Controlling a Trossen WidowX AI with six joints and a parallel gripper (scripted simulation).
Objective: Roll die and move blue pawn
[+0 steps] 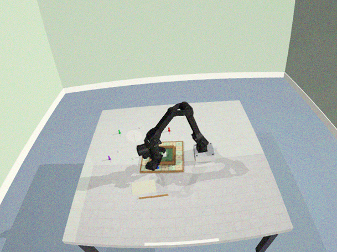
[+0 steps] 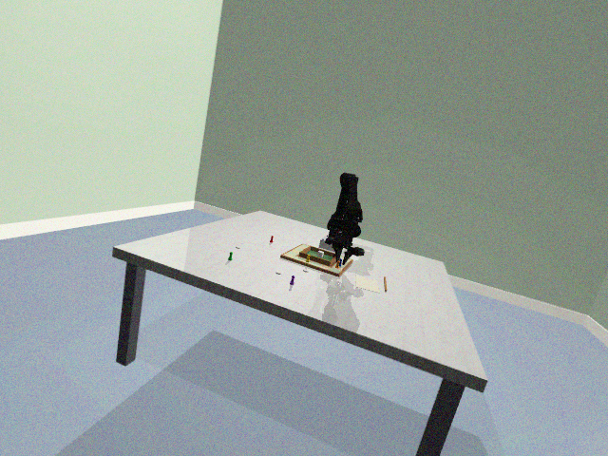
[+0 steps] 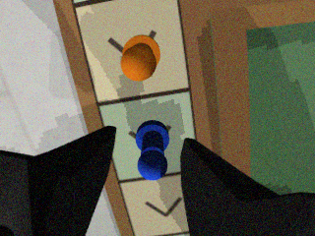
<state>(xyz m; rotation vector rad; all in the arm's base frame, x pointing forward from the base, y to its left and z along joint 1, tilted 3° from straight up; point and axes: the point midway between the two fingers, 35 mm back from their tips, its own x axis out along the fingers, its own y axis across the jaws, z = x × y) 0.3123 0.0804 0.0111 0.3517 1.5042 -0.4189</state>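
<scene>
Right now the blue pawn is right at my gripper tip. From my gripper tip the other things lie so: orange pawn: 40 mm ahead, 10 mm to the right; then white die: 100 mm to the right, 60 mm behind; then green tray: 110 mm to the right, 40 mm behind, 20 mm below.
</scene>
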